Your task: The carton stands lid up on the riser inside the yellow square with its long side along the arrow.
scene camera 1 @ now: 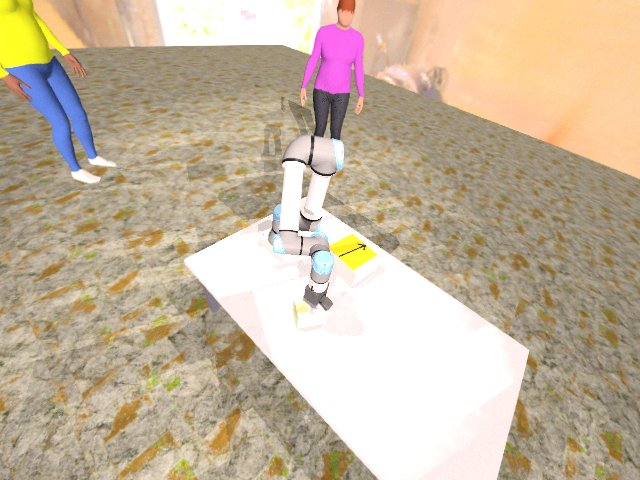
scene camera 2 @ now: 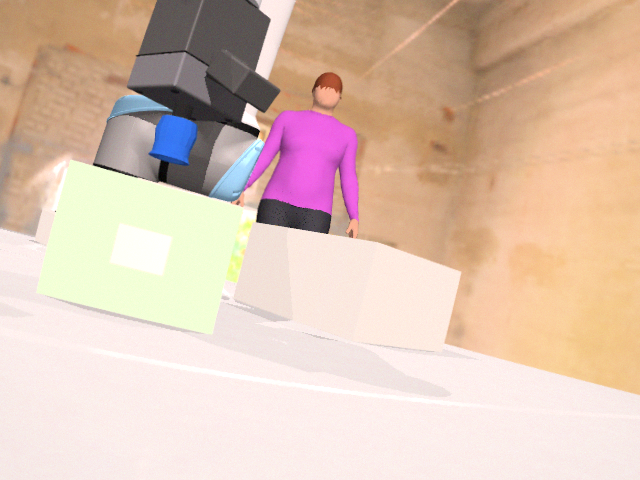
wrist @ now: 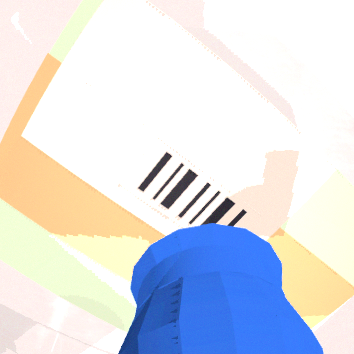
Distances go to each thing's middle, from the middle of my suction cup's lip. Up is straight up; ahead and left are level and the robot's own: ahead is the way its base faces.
My suction cup is 9 cm above the pale green carton (scene camera 2: 119, 243) and 1 cm past it. The rest, counted from my suction cup: riser (scene camera 2: 364, 291) 41 cm to the left, 8 cm below, 3 cm behind.
